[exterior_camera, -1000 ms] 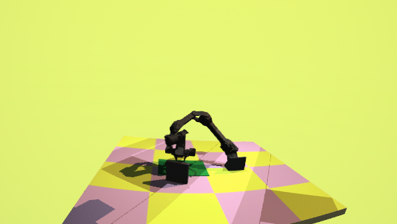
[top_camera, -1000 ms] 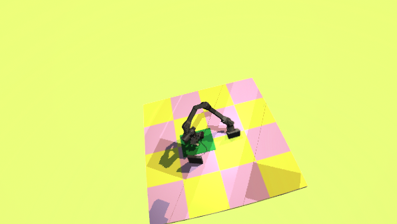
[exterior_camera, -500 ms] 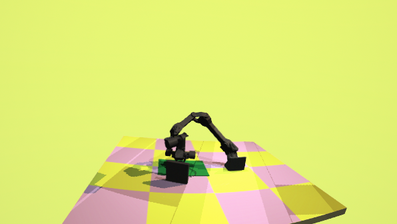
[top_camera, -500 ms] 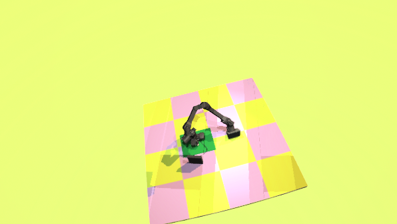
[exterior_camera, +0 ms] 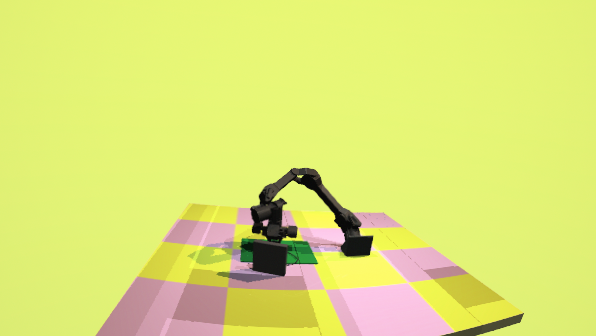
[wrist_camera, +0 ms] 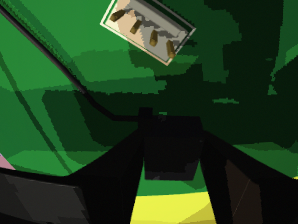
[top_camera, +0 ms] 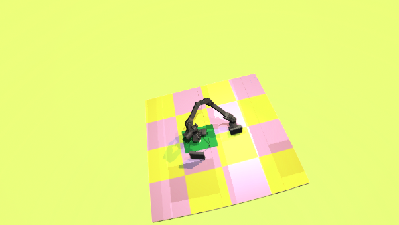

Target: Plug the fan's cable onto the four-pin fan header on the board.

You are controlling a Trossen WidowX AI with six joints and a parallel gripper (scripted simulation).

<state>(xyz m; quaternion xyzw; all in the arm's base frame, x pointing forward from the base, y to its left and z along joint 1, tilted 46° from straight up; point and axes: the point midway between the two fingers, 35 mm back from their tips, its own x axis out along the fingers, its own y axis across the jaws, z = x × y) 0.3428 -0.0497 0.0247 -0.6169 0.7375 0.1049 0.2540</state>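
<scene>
The green board is 10 mm behind my gripper tip, 40 mm to the left of it and 20 mm below it. The rest, counted from my gripper tip: black fan 50 mm ahead, 220 mm to the left, 50 mm above; then dark fan plug 10 mm to the right; then pale four-pin header 60 mm to the left, 10 mm below.
</scene>
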